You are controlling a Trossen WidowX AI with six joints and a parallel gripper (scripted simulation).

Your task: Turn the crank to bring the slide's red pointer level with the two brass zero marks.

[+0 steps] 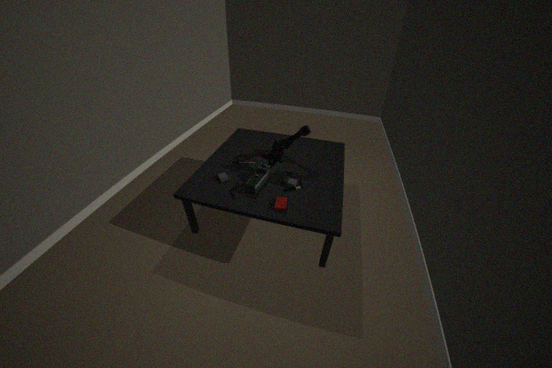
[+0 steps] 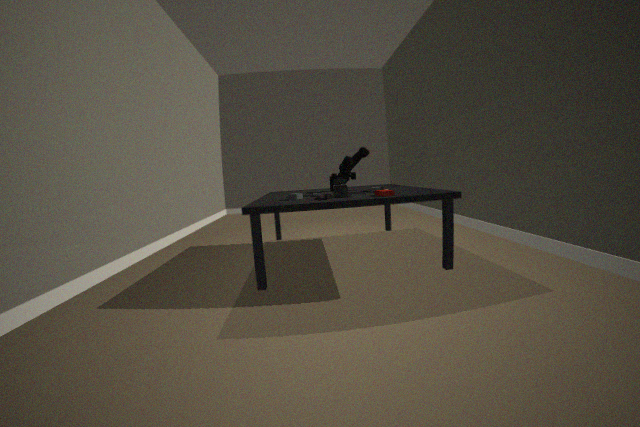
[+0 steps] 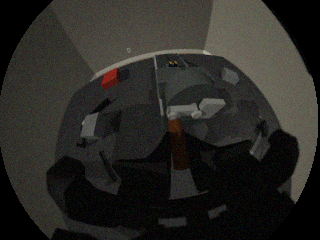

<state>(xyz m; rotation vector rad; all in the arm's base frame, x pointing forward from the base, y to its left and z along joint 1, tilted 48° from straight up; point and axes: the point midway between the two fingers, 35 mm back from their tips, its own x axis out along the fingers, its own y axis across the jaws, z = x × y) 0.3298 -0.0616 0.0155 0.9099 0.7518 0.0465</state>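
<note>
Now: the crank handle 2 cm behind my gripper tip and 3 cm above it. Round my gripper tip: red pointer 11 cm ahead, 6 cm to the right, 2 cm above.
</note>
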